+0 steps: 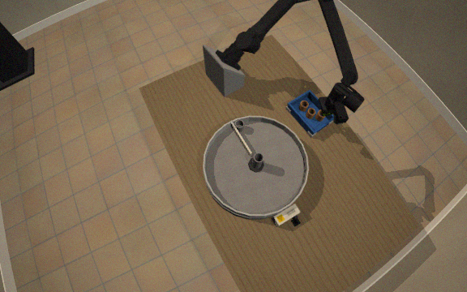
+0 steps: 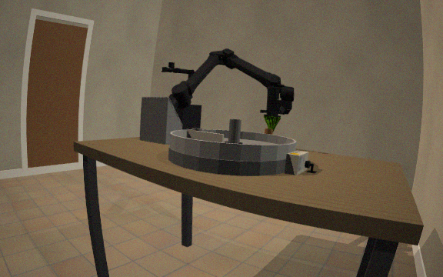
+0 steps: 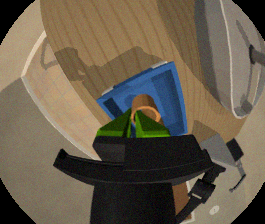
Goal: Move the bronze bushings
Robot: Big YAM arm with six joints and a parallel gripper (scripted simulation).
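The blue crate lies 6 cm behind my hand, 2 cm to the right of it and 6 cm below it. From my hand the other things lie so: grey turntable (6 cm ahead, 39 cm to the right, 3 cm below).
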